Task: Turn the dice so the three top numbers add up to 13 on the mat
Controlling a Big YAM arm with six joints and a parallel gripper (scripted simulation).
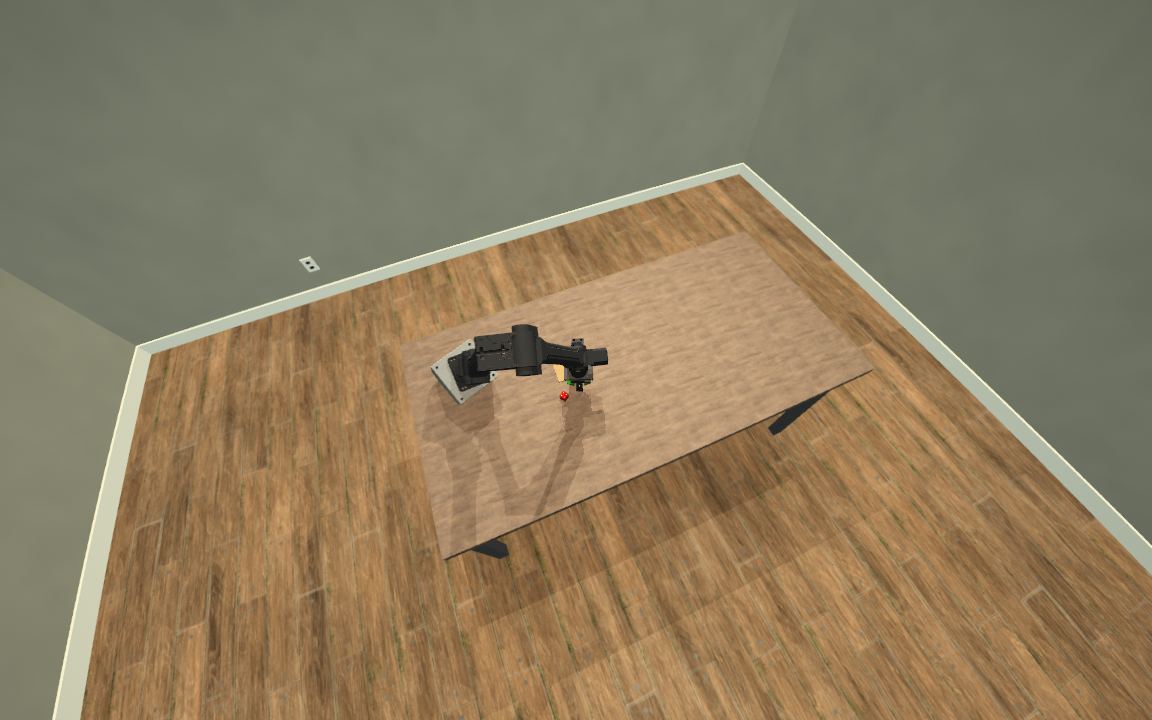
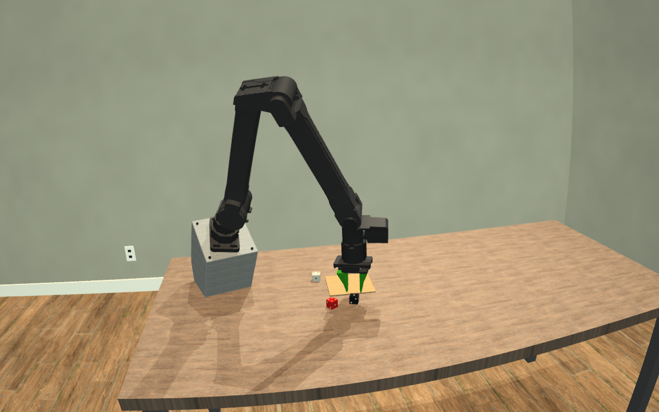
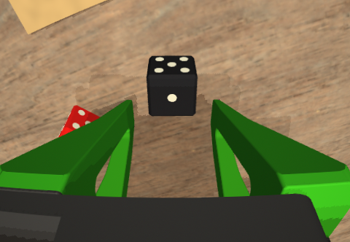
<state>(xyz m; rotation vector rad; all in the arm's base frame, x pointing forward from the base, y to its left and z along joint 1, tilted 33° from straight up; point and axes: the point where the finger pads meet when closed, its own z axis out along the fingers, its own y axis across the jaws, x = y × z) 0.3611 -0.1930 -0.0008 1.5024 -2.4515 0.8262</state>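
Right now my hand is 30 mm above the black die. The rest, counted from my hand: tan mat (30 mm ahead, 120 mm to the left, 40 mm below); then white die (60 mm behind, 190 mm to the left, 30 mm below); then red die (70 mm behind, 30 mm below).
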